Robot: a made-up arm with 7 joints. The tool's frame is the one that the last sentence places.
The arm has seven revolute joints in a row. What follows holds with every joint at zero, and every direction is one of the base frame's.
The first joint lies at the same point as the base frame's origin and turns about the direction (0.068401, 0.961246, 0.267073).
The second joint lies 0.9 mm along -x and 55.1 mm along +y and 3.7 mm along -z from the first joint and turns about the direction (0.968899, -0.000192, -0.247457).
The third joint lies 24.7 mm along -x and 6 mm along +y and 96.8 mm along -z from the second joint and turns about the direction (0.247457, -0.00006, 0.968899).
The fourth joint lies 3.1 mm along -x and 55.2 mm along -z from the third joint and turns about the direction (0.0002, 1, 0.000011).
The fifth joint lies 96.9 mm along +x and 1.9 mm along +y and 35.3 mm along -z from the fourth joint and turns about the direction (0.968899, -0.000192, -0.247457).
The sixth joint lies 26.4 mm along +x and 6.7 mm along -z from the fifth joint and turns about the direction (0.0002, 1, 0.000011).
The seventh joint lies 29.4 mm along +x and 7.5 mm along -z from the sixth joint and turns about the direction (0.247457, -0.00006, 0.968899).
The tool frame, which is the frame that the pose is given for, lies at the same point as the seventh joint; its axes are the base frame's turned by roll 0, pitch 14.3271 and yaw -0.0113 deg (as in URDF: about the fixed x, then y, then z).
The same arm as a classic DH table. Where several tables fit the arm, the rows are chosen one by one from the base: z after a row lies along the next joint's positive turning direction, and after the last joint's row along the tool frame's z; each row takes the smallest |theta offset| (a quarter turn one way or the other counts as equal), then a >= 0, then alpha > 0; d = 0 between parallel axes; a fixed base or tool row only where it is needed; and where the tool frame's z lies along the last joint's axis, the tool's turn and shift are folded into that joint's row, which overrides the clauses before.
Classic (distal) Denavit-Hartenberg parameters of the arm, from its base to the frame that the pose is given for. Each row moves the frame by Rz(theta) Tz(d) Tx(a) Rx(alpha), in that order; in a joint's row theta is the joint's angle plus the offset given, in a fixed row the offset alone. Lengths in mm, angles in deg.
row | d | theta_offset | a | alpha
base (fixed) | 0 | -4.07 | 0 | -74.51
joint 1 | 51.9 | -75.12 | -18.9 | -90
joint 2 | 0.1 | 74 | -6 | 90
joint 3 | -154.2 | 90 | 10.7 | -90
joint 4 | 1.9 | 90 | 10.2 | 90
joint 5 | 129.9 | 0 | 0 | -90
joint 6 | 0 | -90 | 30.3 | 90
joint 7 | 0 | 0 | 0 | 0

